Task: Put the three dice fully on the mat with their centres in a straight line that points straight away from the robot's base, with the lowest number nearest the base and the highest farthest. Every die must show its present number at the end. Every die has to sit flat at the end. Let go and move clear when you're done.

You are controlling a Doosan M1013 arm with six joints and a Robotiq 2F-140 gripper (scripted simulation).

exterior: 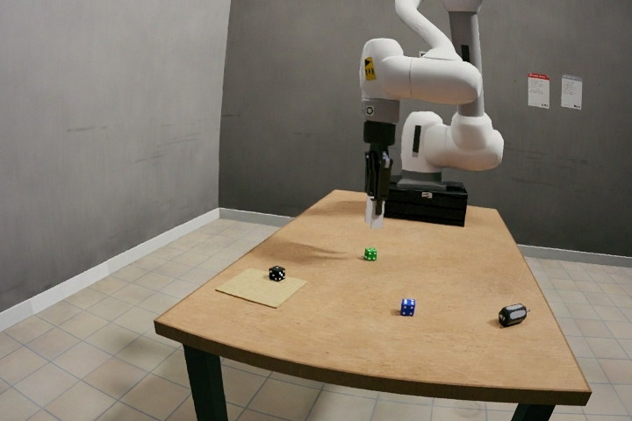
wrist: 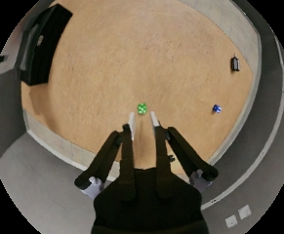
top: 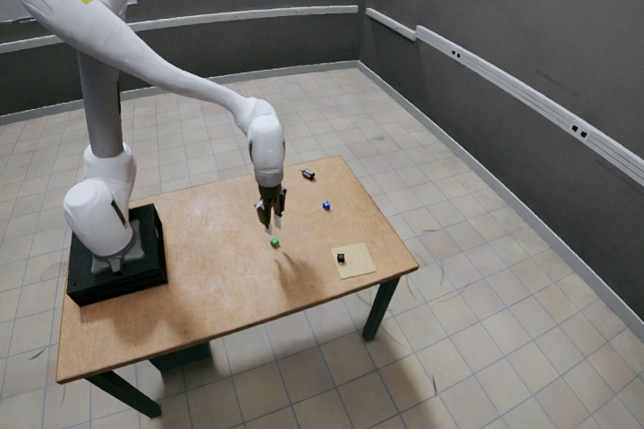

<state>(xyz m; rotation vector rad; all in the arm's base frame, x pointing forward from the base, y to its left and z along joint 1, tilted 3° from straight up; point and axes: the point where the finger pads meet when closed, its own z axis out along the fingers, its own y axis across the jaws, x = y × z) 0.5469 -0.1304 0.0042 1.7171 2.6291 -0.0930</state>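
The green die is 10 cm below my hand. Also, from my hand: tan mat 24 cm ahead, 19 cm to the right, 12 cm below; blue die 28 cm ahead, 10 cm to the left, 10 cm below; black die 20 cm ahead, 17 cm to the right, 10 cm below.
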